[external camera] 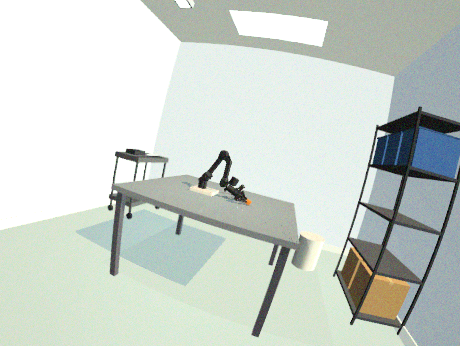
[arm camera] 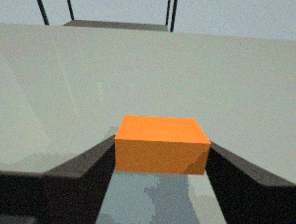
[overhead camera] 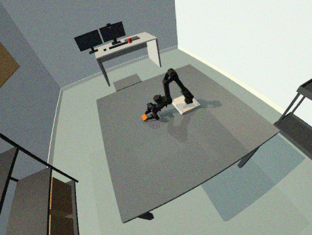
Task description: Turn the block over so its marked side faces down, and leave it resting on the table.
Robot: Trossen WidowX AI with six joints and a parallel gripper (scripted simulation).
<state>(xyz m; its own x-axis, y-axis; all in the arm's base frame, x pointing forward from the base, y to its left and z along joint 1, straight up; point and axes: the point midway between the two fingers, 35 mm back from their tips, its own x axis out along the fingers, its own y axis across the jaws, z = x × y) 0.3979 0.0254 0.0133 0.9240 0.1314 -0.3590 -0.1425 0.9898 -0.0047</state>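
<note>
Right now the orange block is 10 mm below my gripper tip.
</note>
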